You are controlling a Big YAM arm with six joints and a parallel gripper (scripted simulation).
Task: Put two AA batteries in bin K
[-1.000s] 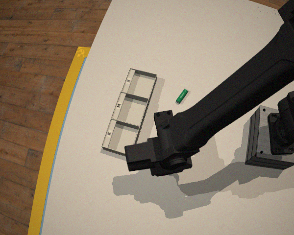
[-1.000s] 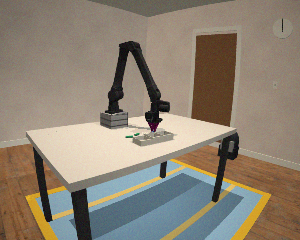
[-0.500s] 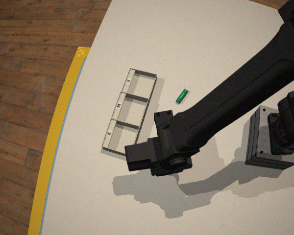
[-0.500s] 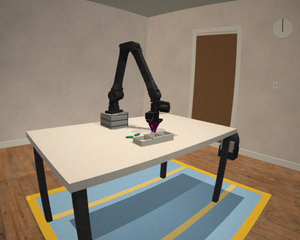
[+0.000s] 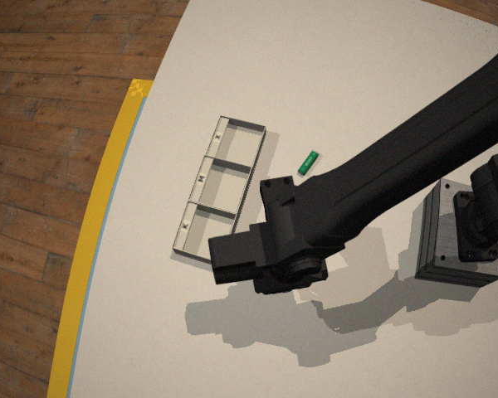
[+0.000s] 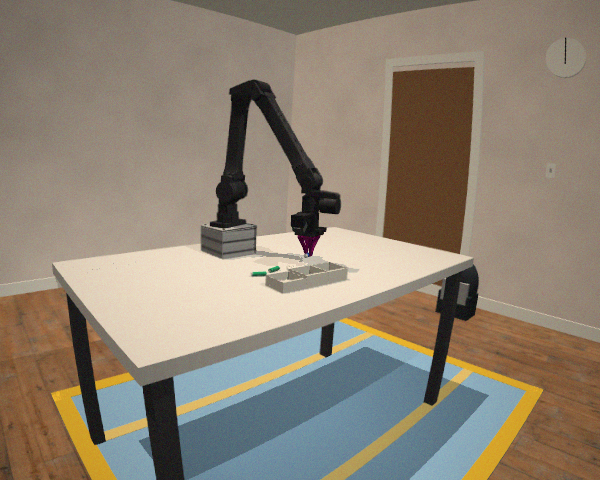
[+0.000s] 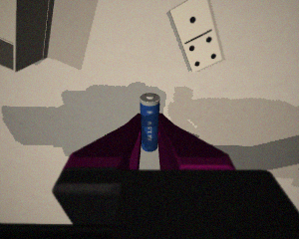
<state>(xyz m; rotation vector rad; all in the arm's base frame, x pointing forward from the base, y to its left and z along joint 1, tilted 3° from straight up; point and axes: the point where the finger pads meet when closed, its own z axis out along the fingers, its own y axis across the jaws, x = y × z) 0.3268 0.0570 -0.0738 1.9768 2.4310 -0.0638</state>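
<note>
Right now the white domino is 6 cm to the right of my hand, 4 cm below it and 3 cm behind it. Also, from my hand: brass hex nut (13 cm to the right, 4 cm below, 2 cm ahead); then bin (15 cm to the right, 11 cm ahead, 3 cm below); then blue AA battery (right at my hand).
</note>
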